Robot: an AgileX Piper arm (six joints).
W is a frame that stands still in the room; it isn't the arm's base.
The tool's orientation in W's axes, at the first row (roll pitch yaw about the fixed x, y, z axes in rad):
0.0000 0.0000 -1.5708
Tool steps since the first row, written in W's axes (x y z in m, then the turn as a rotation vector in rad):
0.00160 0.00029 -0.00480 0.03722 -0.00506 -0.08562
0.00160 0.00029 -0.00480 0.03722 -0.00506 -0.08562
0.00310 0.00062 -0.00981 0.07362 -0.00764 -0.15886
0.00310 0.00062 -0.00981 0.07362 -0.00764 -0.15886
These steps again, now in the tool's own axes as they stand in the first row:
-0.00029 0.00160 -0.00480 0.00506 0.03722 -0.08562
-0.00029 0.00160 -0.00480 0.00506 0.03722 -0.08562
-0.00062 0.00310 -0.00981 0.00764 0.07362 -0.15886
-0.00062 0.00310 -0.00981 0.00764 0.07362 -0.15886

